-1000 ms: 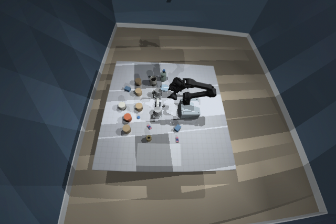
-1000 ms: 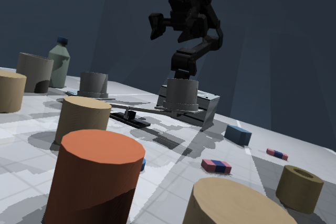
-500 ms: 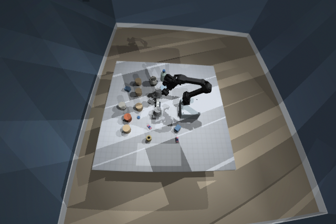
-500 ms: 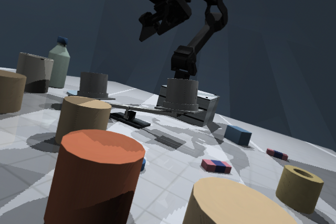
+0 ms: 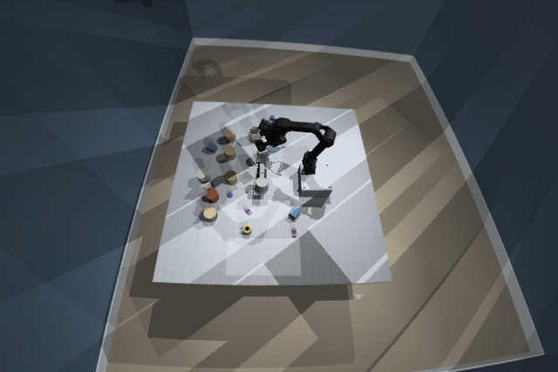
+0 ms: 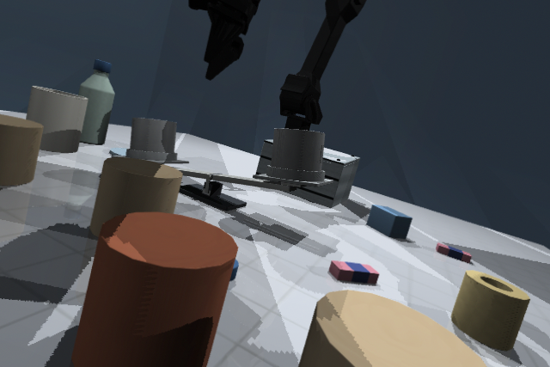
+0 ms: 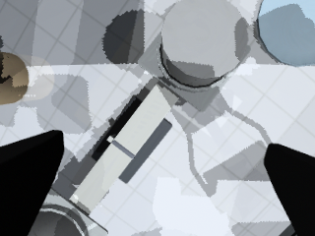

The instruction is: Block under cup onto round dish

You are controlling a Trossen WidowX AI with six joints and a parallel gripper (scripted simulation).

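The dark grey block lies 150 mm below my gripper tip, 60 mm to the right of it and 20 mm ahead of it. Also, from my gripper tip: light blue round dish (190 mm below, 150 mm to the right, 70 mm behind); small balance (170 mm below, 70 mm to the left, 40 mm ahead); dark cup (210 mm to the left, 80 mm below, 50 mm ahead).
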